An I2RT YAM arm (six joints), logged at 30 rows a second.
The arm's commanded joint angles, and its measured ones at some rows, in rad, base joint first. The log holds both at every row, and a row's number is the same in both.
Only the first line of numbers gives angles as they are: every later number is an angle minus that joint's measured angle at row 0.
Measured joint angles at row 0:
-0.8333, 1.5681, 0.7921, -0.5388, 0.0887, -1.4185
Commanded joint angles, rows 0 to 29:
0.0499, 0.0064, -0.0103, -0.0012, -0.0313, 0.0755
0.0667, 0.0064, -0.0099, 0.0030, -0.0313, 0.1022
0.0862, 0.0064, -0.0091, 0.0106, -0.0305, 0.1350
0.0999, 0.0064, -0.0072, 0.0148, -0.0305, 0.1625
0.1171, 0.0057, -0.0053, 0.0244, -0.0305, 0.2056
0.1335, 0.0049, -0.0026, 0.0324, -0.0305, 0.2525
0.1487, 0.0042, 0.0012, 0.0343, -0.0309, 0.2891
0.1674, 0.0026, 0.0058, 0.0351, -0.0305, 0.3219
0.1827, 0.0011, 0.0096, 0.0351, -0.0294, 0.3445
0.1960, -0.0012, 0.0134, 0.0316, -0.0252, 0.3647
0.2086, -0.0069, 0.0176, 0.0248, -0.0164, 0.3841
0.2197, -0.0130, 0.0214, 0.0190, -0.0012, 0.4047
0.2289, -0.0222, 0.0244, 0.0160, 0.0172, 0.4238
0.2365, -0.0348, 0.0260, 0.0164, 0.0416, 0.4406
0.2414, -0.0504, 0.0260, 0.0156, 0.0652, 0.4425
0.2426, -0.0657, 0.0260, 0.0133, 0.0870, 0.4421
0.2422, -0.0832, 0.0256, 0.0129, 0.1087, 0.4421
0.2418, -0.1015, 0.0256, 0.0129, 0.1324, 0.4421
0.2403, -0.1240, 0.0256, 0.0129, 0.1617, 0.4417
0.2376, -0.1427, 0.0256, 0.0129, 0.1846, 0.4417
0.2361, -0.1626, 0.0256, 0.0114, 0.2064, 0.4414
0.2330, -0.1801, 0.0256, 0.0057, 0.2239, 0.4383
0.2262, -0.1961, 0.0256, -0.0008, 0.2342, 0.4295
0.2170, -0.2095, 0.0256, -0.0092, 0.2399, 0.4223
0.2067, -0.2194, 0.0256, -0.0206, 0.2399, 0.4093
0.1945, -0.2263, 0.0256, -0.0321, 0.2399, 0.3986
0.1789, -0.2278, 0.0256, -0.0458, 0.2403, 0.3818
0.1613, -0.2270, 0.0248, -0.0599, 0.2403, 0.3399
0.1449, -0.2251, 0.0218, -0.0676, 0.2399, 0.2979
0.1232, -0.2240, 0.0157, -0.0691, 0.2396, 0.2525
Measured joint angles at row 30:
0.1674, -0.2236, 0.0058, -0.0569, 0.2186, 0.3662
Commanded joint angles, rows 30 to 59:
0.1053, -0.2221, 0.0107, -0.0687, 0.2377, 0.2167
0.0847, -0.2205, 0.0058, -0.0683, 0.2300, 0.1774
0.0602, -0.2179, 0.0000, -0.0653, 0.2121, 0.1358
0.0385, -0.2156, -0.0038, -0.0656, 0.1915, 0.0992
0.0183, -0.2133, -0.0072, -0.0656, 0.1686, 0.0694
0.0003, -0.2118, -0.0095, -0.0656, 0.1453, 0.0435
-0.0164, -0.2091, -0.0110, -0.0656, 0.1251, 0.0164
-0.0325, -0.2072, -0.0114, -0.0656, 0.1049, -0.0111
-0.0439, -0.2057, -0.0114, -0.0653, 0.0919, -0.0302
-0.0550, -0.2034, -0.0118, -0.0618, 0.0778, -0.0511
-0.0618, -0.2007, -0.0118, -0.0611, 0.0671, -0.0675
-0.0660, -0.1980, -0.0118, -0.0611, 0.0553, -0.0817
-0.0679, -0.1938, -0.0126, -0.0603, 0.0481, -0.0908
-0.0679, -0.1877, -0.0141, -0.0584, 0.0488, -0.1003
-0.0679, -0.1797, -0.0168, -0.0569, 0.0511, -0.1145
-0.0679, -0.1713, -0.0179, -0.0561, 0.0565, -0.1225
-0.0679, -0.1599, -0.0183, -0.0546, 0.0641, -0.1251
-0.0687, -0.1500, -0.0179, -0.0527, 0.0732, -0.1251
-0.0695, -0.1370, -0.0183, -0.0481, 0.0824, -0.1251
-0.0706, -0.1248, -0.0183, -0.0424, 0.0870, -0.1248
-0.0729, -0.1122, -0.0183, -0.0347, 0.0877, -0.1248
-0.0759, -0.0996, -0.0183, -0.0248, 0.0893, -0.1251
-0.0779, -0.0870, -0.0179, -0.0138, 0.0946, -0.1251
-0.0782, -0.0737, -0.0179, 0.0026, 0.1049, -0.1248
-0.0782, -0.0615, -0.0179, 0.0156, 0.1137, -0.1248
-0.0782, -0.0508, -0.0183, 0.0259, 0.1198, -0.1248
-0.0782, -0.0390, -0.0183, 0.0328, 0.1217, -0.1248
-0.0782, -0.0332, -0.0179, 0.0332, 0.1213, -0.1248
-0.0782, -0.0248, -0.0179, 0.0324, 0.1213, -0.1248
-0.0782, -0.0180, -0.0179, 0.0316, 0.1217, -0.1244
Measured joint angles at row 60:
-0.0740, -0.0374, -0.0095, 0.0328, 0.1156, -0.1095
